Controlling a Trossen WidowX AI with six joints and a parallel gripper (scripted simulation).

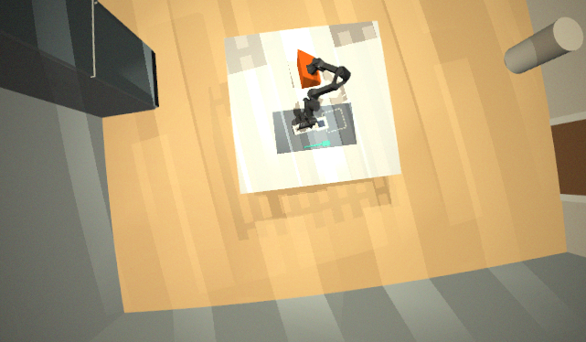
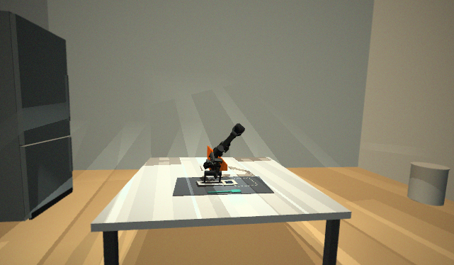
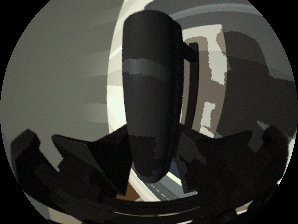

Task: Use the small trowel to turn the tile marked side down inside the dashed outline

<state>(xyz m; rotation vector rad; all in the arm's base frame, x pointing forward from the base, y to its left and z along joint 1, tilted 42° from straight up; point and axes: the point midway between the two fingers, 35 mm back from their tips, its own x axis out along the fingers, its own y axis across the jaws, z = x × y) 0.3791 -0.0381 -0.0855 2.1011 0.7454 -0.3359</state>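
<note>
My gripper tip is now 70 mm above the dark mat, 40 mm to the right of it and 10 mm past it. Round my gripper tip: teal trowel (130 mm ahead, 50 mm to the left, 50 mm below); then tile (100 mm to the left, 50 mm below, 20 mm behind).
</note>
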